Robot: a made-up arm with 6 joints.
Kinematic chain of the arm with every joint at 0, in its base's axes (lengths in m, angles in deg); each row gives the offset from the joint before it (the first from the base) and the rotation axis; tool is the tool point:
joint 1: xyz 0 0 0.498 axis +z
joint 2: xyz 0 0 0 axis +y
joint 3: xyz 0 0 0.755 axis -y
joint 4: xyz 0 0 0 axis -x
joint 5: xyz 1.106 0 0 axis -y
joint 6: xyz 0 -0.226 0 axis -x
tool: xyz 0 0 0
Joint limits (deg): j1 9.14..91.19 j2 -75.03..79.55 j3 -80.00..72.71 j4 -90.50..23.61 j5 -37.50..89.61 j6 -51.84..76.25
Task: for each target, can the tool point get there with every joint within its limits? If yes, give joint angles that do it. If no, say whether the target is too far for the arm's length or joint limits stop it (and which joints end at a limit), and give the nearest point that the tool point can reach.
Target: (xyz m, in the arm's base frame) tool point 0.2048 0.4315 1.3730
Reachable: yes | joints 69.40 -50.36 -18.58 -79.83 17.06 -1.09
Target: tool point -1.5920 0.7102 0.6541
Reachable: no: joint limits stop it (at a limit: joint 1, joint 2, joint 3, joint 4) | nearest point -1.5247 -0.2433 1.4745 | short by 1.260 m
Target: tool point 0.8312 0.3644 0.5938
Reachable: yes | joints 33.81 -0.68 -28.60 -45.02 32.12 56.01
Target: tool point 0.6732 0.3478 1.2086
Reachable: yes | joints 44.66 -30.32 -26.75 -2.53 -6.95 -24.64
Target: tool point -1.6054 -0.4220 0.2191
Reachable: no: joint limits stop it (at a limit: joint 1, joint 2, joint 3, joint 4) | nearest point -1.6583 -0.4766 1.2068 | short by 0.991 m
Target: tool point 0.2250 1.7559 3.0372
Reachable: no: too far | nearest point 0.1852 1.0564 2.0242 | short by 1.232 m
